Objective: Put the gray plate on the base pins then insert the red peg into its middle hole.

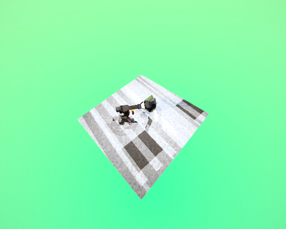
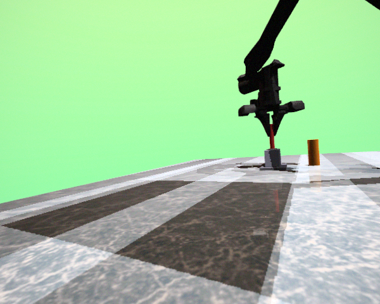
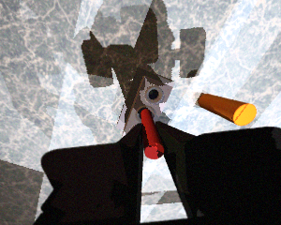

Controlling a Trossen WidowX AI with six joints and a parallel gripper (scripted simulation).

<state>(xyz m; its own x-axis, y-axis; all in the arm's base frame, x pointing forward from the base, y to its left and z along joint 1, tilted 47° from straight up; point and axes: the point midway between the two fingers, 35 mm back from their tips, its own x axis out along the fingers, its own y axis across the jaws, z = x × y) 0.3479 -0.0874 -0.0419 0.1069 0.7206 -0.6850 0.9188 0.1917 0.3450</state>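
The red peg is right at my gripper tip. From my gripper tip the other things lie so: orange cylinder (12 cm behind, 6 cm below, 4 cm to the right); gray plate (5 cm below).
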